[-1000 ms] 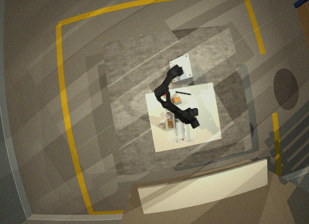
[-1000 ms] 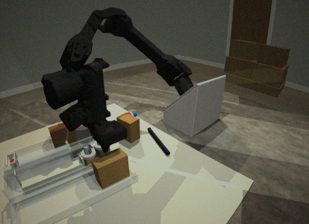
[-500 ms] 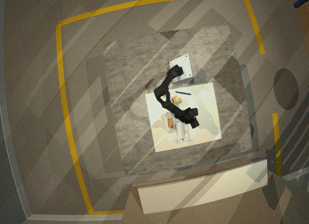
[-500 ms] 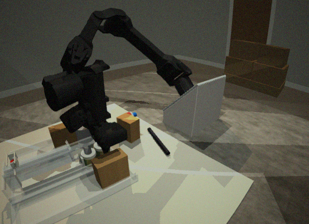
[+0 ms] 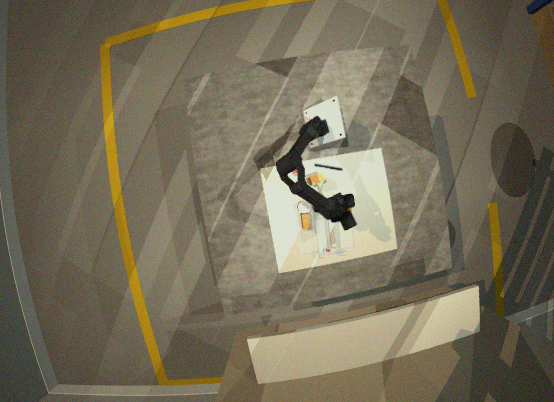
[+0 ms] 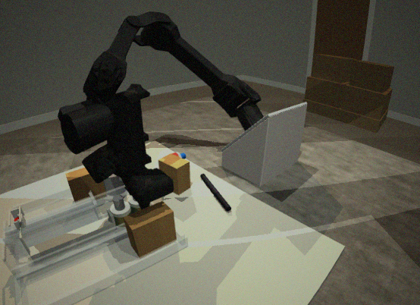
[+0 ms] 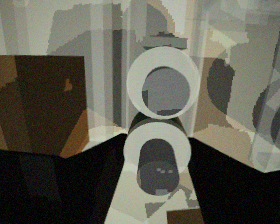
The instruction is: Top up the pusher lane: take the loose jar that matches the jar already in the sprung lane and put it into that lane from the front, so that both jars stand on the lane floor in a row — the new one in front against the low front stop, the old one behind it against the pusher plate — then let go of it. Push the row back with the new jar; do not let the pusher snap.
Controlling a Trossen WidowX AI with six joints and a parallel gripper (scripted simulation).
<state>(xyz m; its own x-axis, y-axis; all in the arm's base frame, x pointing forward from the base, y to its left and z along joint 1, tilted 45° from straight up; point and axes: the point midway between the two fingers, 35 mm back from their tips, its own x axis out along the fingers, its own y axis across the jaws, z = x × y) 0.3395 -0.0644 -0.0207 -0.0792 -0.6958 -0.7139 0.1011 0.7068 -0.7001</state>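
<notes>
Now: the grey cylinder 13 cm to the right of my gripper tip, 1 cm below it and 1 cm behind it. Round my gripper tip: clear pusher rack: 14 cm ahead, 4 cm to the right, 2 cm below; red mark: 22 cm ahead, 6 cm to the right, 4 cm above; black rod: 17 cm behind, 4 cm to the left, 3 cm below.
</notes>
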